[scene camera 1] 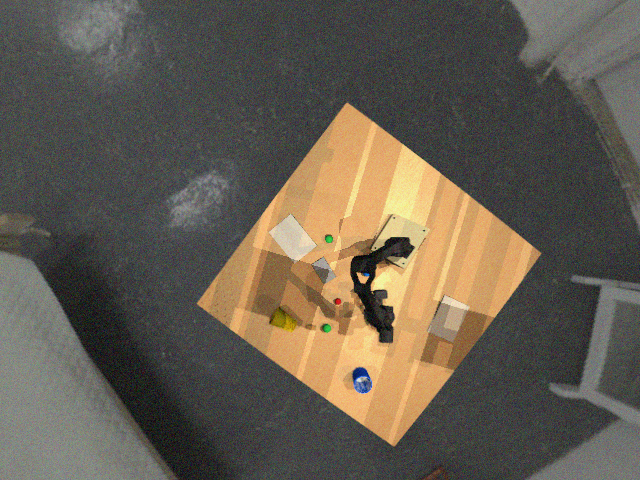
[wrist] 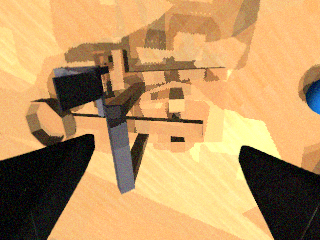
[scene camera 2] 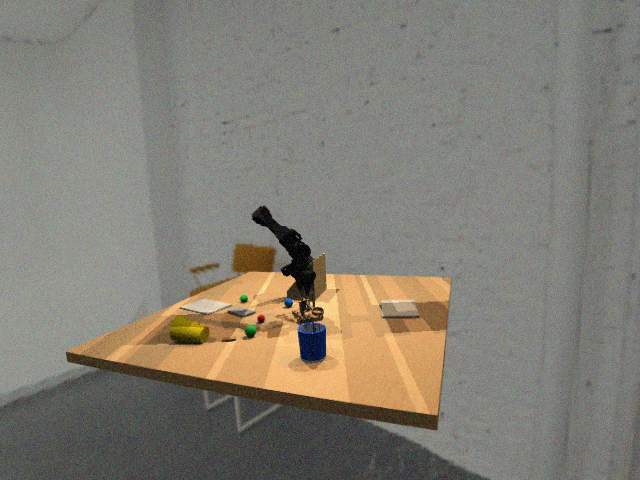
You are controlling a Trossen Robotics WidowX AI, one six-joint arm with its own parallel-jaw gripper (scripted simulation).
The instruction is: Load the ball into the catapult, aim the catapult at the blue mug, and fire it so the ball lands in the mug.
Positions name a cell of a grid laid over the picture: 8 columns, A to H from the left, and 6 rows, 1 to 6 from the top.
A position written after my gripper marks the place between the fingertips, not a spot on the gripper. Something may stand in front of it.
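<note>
My gripper (wrist: E4) is open and holds nothing. I can see a catapult (wrist: E3), and I also see a blue mug (scene camera 2: D5) and a yellow cup (scene camera 2: C5). In the wrist view the blue mug is out of frame. The yellow cup is out of frame in the wrist view.
</note>
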